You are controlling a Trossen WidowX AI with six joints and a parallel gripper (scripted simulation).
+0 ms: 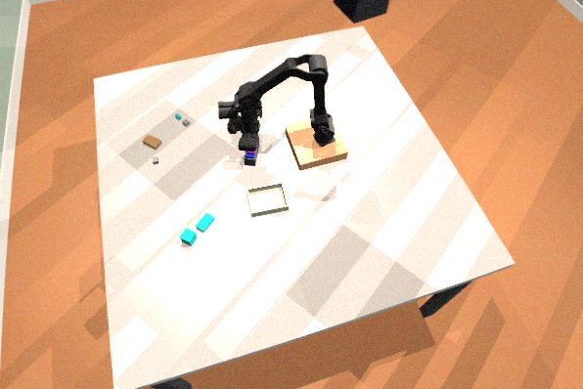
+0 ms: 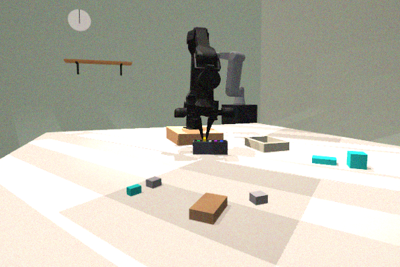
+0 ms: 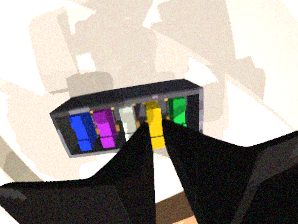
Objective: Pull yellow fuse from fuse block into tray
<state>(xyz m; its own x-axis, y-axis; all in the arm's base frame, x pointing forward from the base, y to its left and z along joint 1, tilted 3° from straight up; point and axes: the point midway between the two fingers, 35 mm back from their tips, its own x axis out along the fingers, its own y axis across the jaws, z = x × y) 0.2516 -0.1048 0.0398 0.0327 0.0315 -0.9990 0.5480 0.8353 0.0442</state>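
The tray lies 50 mm ahead of my gripper tip, 230 mm to the left of it and 40 mm below it. Round my gripper tip: cyan block (200 mm ahead, 290 mm to the right, 40 mm below); then yellow fuse (10 mm below).
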